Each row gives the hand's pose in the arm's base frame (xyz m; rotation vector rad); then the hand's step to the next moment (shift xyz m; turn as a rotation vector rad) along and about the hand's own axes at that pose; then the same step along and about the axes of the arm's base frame.
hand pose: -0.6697 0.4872 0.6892 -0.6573 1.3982 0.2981
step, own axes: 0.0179 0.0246 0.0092 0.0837 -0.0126 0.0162
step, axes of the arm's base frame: -0.0033 0.0215 -0.0231 0.0346 -0.0157 -0.0773
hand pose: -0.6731 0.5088 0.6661 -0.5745 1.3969 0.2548
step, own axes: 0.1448 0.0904 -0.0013 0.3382 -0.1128 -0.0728
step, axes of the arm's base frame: -0.0206 0.0516 -0.1614 0.0528 -0.1874 -0.3074
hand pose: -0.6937 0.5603 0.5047 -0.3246 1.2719 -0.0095
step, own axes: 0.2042 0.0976 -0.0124 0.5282 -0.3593 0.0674
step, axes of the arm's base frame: 0.0331 0.0524 -0.2180 0.2837 -0.4251 -0.3891
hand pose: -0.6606 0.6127 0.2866 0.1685 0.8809 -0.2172
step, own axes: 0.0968 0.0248 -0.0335 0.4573 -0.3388 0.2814
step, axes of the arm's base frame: 0.0411 0.0203 -0.0949 0.4045 -0.4471 -0.1990
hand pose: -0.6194 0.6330 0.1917 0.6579 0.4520 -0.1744
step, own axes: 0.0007 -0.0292 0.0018 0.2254 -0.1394 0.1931
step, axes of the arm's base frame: -0.0074 -0.0239 -0.0151 0.2265 -0.2328 -0.0449
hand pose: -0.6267 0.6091 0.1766 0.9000 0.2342 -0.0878
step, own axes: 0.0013 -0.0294 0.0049 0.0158 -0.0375 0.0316
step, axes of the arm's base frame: -0.0030 -0.0220 -0.0199 0.0140 -0.0477 -0.0136
